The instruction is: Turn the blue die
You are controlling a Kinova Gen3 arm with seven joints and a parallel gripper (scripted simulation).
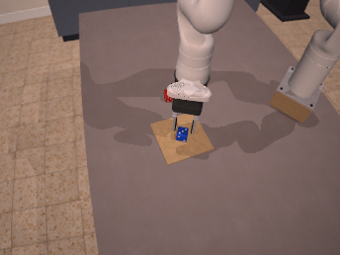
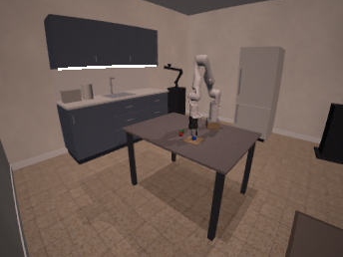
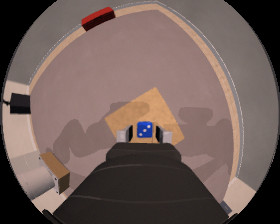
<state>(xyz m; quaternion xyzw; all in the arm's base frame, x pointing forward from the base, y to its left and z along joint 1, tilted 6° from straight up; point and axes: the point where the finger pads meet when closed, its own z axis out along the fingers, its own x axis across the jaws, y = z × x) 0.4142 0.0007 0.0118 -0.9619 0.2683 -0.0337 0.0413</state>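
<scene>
Now: the blue die 40 mm below my hand. Round my hand: red die 150 mm to the right, 50 mm below, 20 mm behind; tan mat 60 mm below; green die 180 mm to the right, 80 mm behind, 50 mm below.
</scene>
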